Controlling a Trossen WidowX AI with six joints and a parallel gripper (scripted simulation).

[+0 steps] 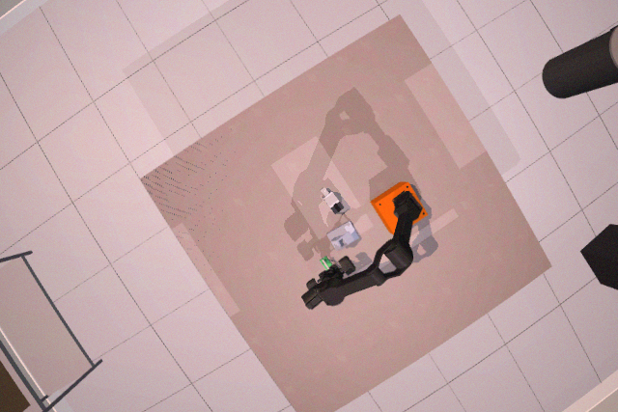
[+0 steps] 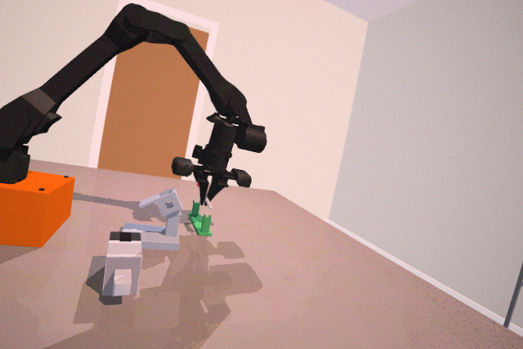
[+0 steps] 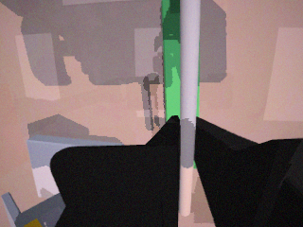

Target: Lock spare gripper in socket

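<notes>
Right now the green cradle is 20 mm to the left of my gripper tip and 30 mm below it. Round my gripper tip: spare gripper 170 mm behind, 230 mm to the right, 30 mm below; then grey mount 110 mm behind, 70 mm to the right, 10 mm below.
</notes>
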